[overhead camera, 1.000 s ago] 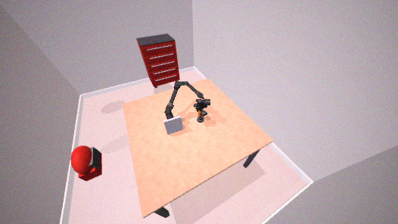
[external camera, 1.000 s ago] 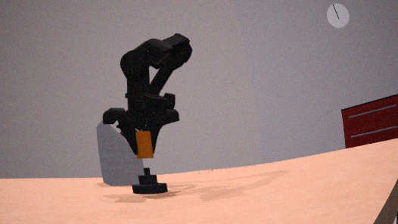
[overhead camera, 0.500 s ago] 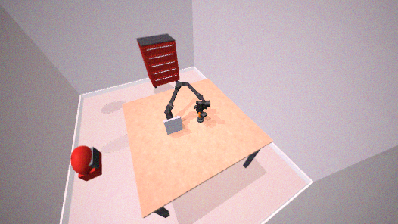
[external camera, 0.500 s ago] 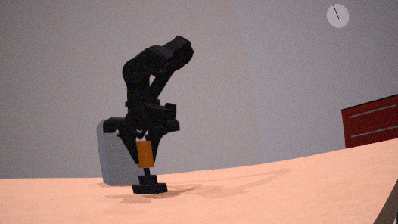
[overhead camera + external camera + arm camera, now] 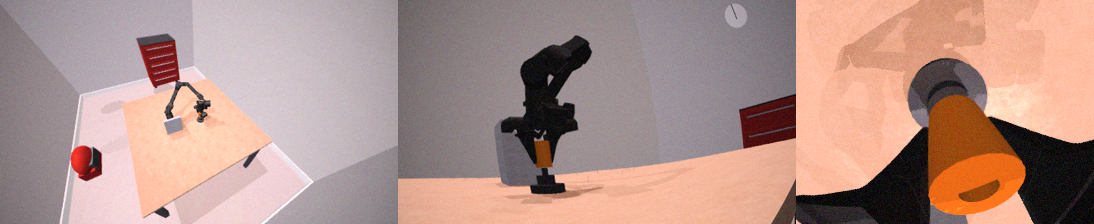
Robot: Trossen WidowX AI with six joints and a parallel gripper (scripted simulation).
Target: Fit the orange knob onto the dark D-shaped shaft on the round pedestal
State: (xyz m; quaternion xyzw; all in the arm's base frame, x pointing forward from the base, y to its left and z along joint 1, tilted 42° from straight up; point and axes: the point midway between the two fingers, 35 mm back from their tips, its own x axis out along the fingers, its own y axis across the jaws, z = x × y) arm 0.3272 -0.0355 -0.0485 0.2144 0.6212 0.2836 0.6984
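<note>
Now: gripper tip 2 cm below the orange knob. Round my gripper tip: dark pedestal: 4 cm below.
</note>
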